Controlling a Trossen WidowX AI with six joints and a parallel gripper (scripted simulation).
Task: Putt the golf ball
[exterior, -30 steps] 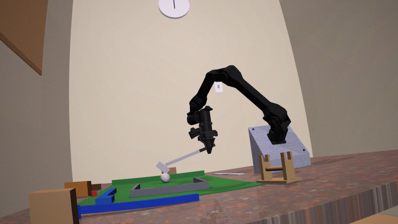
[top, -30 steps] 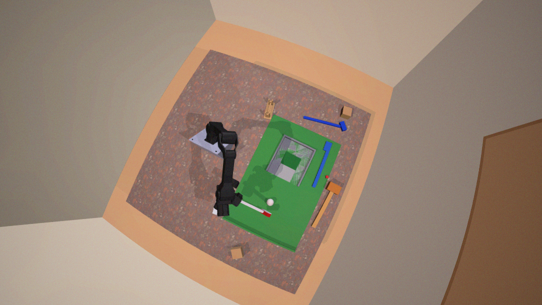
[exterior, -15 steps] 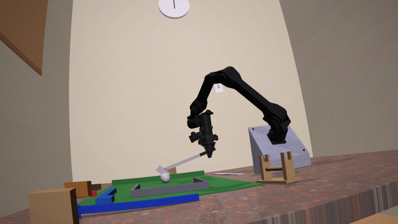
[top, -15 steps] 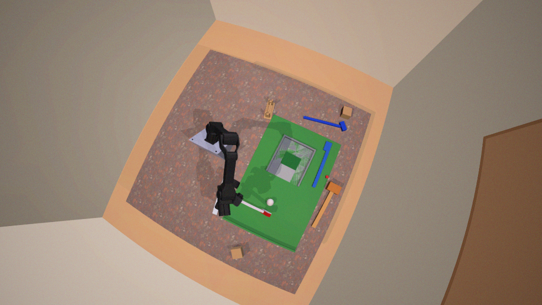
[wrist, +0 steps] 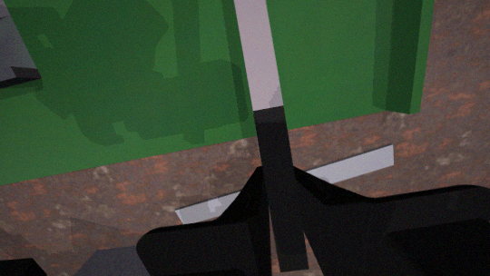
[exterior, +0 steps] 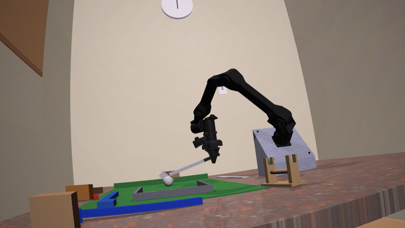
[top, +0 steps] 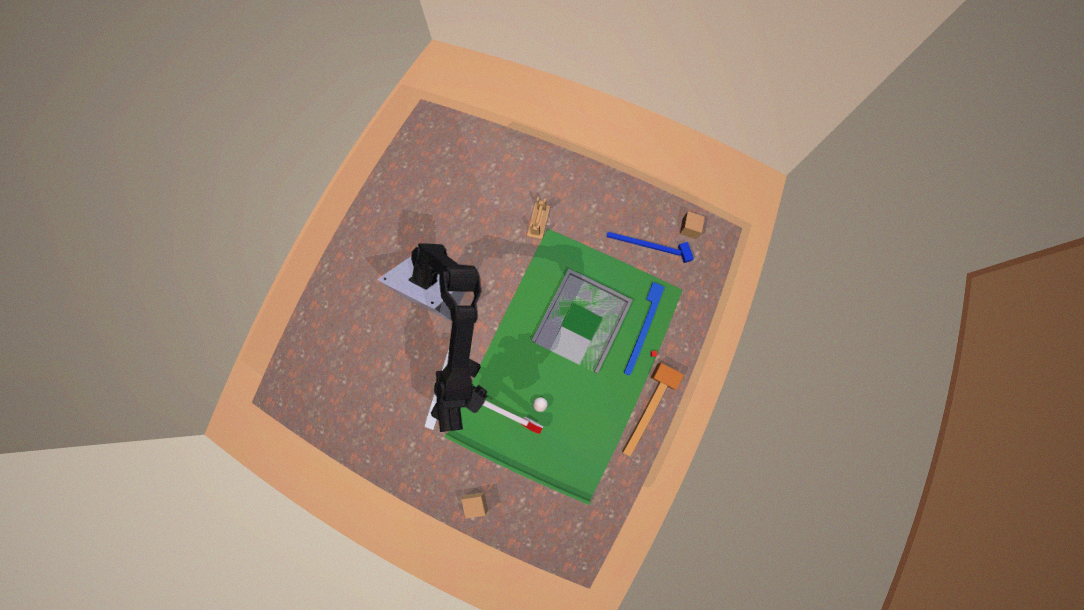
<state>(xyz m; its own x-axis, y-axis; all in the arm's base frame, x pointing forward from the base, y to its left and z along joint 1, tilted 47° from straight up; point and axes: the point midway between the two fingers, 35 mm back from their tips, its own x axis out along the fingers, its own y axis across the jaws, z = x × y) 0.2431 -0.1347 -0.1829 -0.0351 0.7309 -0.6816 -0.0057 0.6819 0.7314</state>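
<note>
Right now my gripper tip is 12 cm short of the red putter and 1 cm to the right of it. The rest, counted from my gripper tip: wooden stand 58 cm to the left, 5 cm behind, 4 cm below; green mat 24 cm ahead, 21 cm to the left, 7 cm below; white golf ball 22 cm ahead, 7 cm to the left, 5 cm below.
</note>
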